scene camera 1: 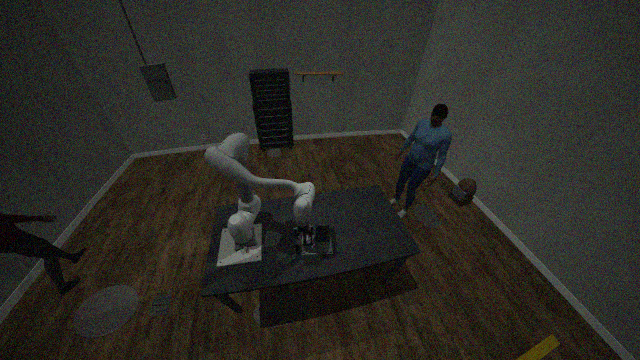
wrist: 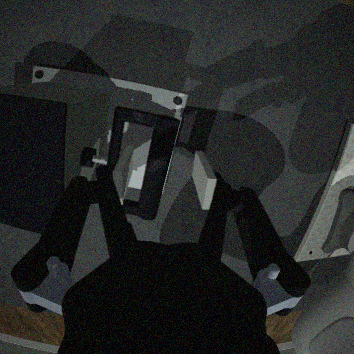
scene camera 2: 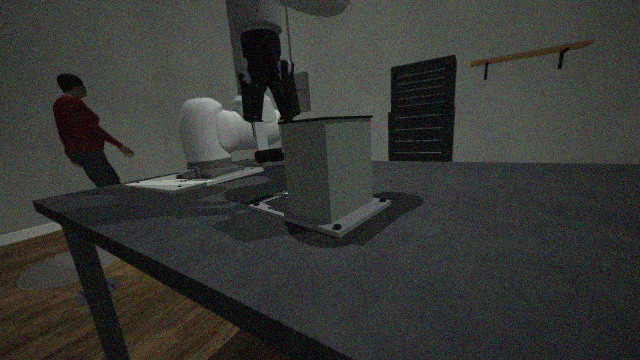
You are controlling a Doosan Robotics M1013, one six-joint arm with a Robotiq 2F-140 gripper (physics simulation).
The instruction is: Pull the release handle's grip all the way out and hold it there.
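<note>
The release handle's grip is a black rectangular frame [wrist: 164, 142], seen from above in the wrist view beside the box-shaped grey housing [scene camera 2: 305, 170] [wrist: 32, 160]. The grip's end [scene camera 2: 269, 154] shows as a dark bar left of the housing in scene camera 2. The housing stands on a pale bolted plate [scene camera 2: 362, 214] [wrist: 145, 91]. My gripper [scene camera 1: 306, 237] [scene camera 2: 272, 121] [wrist: 163, 160] is partly open, pointing down, with nothing held. In the wrist view, its left fingertip overlaps the grip's left side and its right fingertip lies to the right of the grip. Exact contact and the handle's rod are unclear.
The dark table [scene camera 1: 370, 215] [scene camera 2: 500, 250] carries the arm's white base plate [scene camera 1: 225, 257] [wrist: 322, 225]. A person in blue [scene camera 1: 427, 142] stands beyond the table's right end. A person in red [scene camera 1: 15, 237] [scene camera 2: 75, 120] is at the left. A dark cabinet [scene camera 1: 272, 107] [scene camera 2: 422, 110] stands by the back wall.
</note>
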